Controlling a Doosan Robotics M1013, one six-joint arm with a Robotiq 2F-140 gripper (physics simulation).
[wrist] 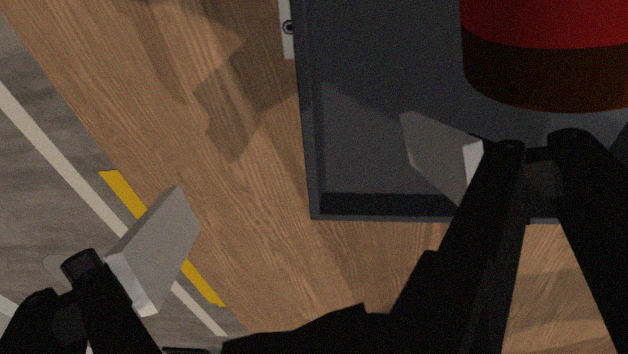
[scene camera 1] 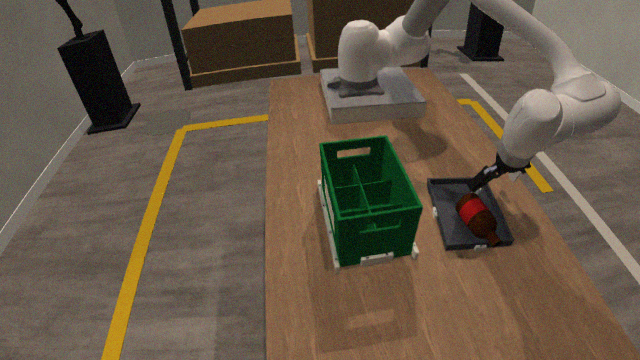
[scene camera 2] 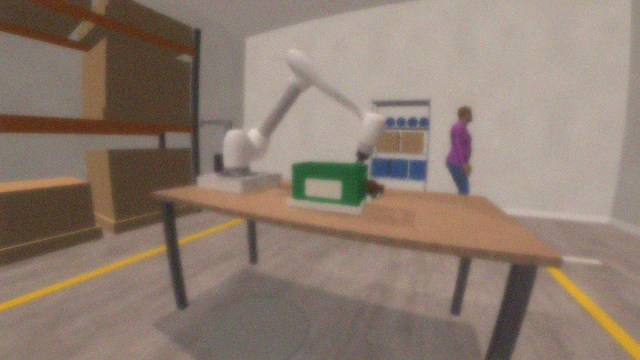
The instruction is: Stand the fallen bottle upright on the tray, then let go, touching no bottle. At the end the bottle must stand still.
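Pixels of known places: gripper, fingertip midpoint: [wrist: 295, 173] [scene camera 1: 492, 186]; arm's base, link origin: [scene camera 1: 358, 86] [scene camera 2: 237, 175].
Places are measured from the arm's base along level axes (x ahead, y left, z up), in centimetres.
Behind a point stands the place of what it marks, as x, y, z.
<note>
The fallen brown bottle with a red label [scene camera 1: 475, 215] @[74.7, 16.7, -0.2] [scene camera 2: 375, 188] @[78.8, 17.0, -3.3] [wrist: 545, 75] @[68.5, 20.3, 0.1] lies on its side on the dark tray [scene camera 1: 448, 220] @[69.8, 12.3, -6.7] [wrist: 380, 167] @[59.1, 25.2, -6.7]. In scene camera 1 its neck points to the tray's front right corner and overlaps the front rim; its base faces the gripper. My gripper [scene camera 1: 495, 182] @[61.7, 30.0, -3.8] [wrist: 295, 173] @[61.7, 30.0, -3.8] is open with nothing between its fingers. It is tilted above the tray's back right edge, behind the bottle's base. In the wrist view one finger pad is over the tray, the other out past the table edge. The crate hides most of the tray in scene camera 2.
A green crate with dividers [scene camera 1: 380, 237] @[78.8, -10.1, 2.1] [scene camera 2: 325, 171] @[66.5, -20.4, 8.0] stands left of the tray on the wooden table [scene camera 1: 295, 300] @[87.1, -31.0, -7.2] [scene camera 2: 450, 220] @[112.8, -14.1, -7.2], held by white corner pieces. The robot's base block [scene camera 1: 377, 111] @[16.2, 4.4, -3.0] is at the table's back. A person in purple [scene camera 2: 460, 145] stands beyond the table in scene camera 2.
</note>
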